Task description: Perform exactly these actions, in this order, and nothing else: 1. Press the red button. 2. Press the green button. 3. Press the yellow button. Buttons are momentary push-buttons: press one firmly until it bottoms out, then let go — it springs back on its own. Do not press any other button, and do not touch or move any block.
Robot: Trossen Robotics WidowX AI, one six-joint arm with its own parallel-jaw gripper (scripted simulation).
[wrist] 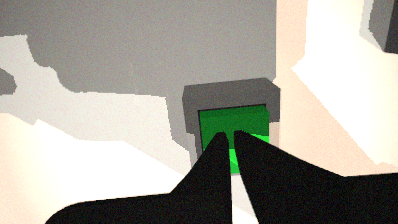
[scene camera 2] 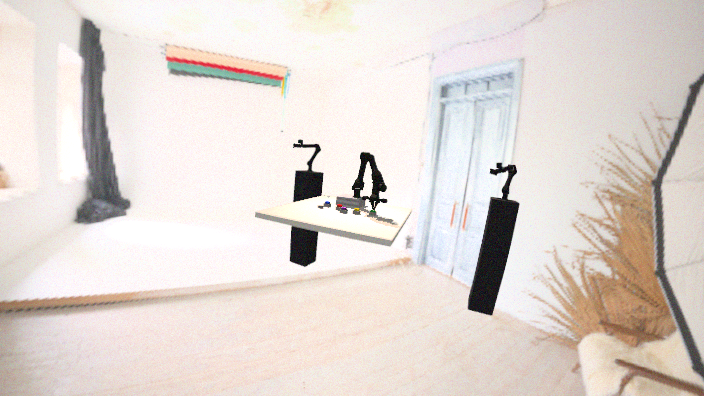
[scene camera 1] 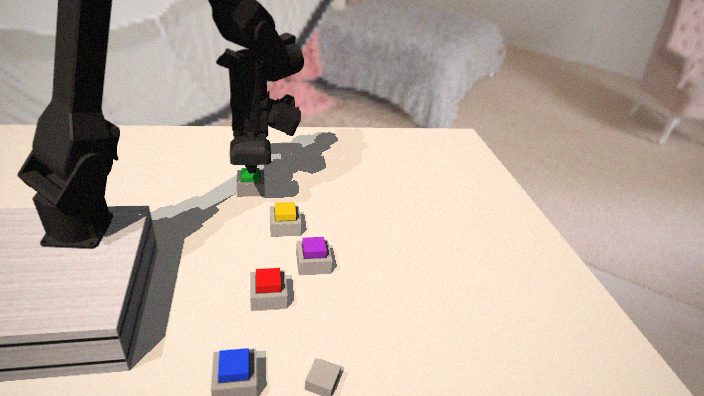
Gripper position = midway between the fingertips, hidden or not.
Note:
In view: the gripper (scene camera 1: 252,171) and a green button (wrist: 254,120).
The gripper shows as well in the wrist view (wrist: 229,140).

